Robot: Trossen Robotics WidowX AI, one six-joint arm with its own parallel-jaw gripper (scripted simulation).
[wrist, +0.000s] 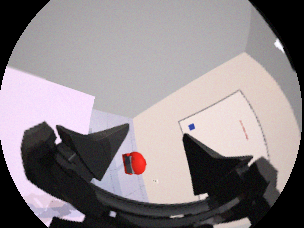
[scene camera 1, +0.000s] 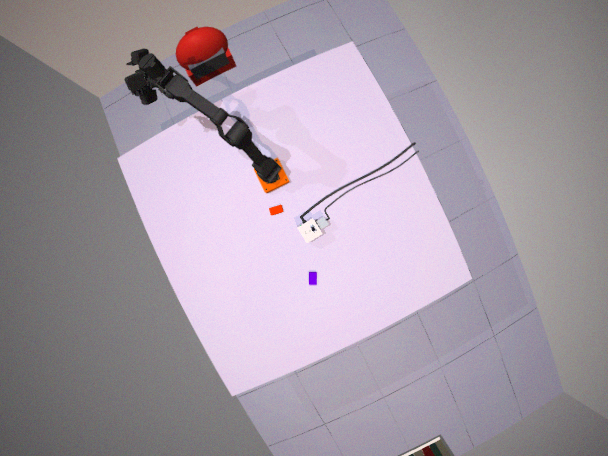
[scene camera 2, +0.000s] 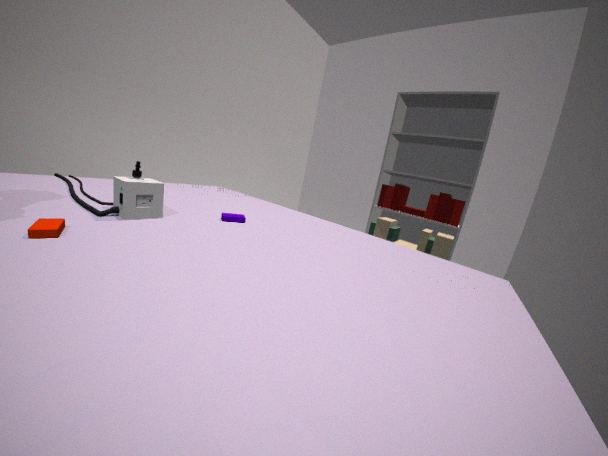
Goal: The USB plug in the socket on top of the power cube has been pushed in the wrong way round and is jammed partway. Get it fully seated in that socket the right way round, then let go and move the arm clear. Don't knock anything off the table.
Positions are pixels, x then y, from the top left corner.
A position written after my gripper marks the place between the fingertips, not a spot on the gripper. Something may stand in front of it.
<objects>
My gripper shows in the wrist view (156,131) and in scene camera 1 (129,75); in scene camera 2 it is out of frame.
</objects>
